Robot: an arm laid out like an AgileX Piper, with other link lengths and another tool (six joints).
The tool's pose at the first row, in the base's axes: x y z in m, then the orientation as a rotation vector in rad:
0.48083 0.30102 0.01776 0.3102 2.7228 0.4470
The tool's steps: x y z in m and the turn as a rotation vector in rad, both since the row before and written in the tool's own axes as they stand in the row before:
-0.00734 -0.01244 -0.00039 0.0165 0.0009 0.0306
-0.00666 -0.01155 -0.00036 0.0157 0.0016 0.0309
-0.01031 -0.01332 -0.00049 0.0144 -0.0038 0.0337
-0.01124 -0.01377 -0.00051 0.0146 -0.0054 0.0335
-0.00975 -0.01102 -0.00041 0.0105 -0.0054 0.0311
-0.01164 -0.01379 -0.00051 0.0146 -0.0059 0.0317
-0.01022 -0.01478 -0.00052 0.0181 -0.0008 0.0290
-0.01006 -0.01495 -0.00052 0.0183 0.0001 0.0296
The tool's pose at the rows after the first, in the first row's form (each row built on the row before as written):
0.48544 0.28742 0.01612 0.3566 2.7272 0.4333
0.48915 0.27471 0.01454 0.4032 2.7313 0.4208
0.49528 0.25904 0.01353 0.4539 2.7287 0.4090
0.50154 0.24242 0.01261 0.5045 2.7238 0.3962
0.50672 0.22865 0.01207 0.5506 2.7171 0.3881
0.51215 0.21145 0.01119 0.5985 2.7105 0.3744
0.51540 0.19384 0.00963 0.6434 2.7098 0.3572
0.51788 0.17606 0.00802 0.6892 2.7091 0.3401

